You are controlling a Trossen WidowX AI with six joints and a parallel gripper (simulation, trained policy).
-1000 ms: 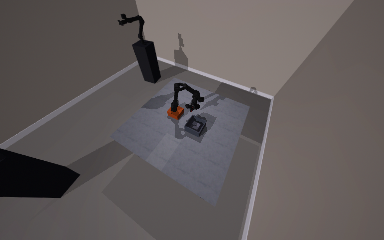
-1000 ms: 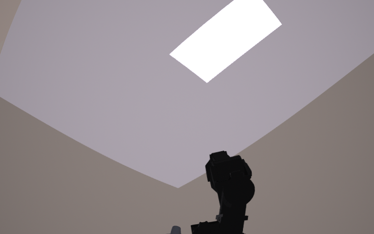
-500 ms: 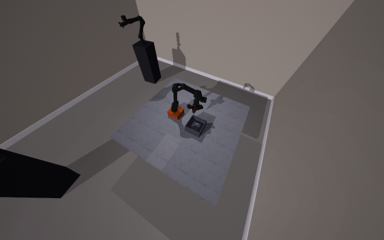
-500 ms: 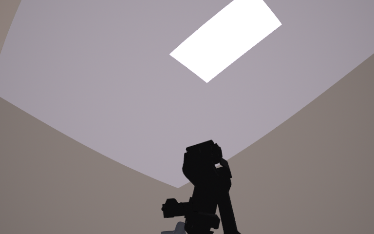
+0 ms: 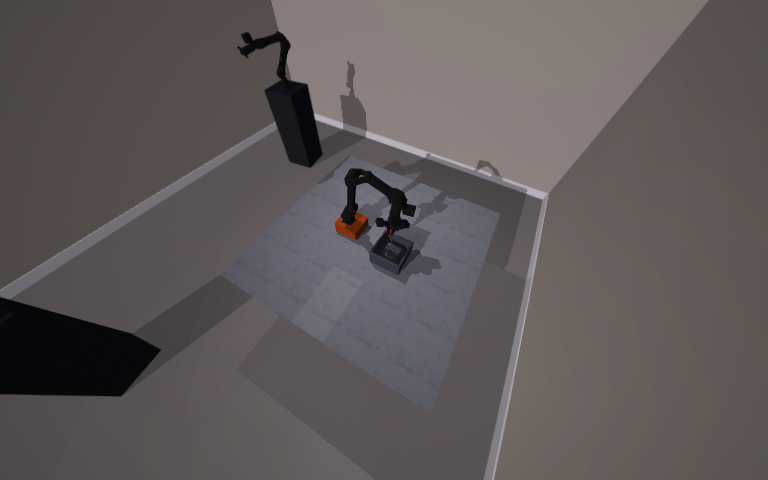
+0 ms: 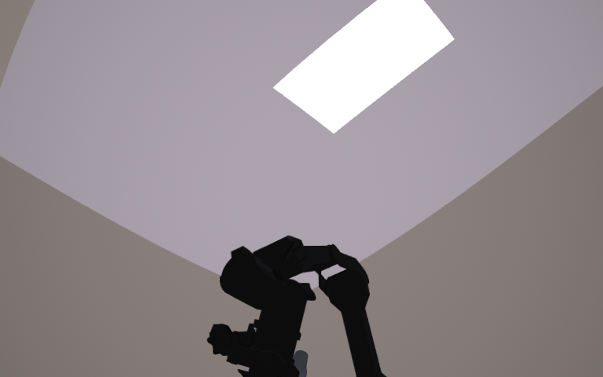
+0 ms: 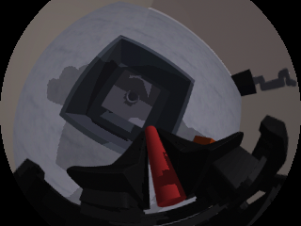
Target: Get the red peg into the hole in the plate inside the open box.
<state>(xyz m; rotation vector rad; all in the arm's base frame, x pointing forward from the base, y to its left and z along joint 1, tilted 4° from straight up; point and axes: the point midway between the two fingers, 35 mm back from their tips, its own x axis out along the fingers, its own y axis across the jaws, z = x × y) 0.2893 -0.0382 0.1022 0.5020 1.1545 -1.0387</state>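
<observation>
Right now my gripper tip is 3 cm below the red peg and 1 cm to the right of it.
</observation>
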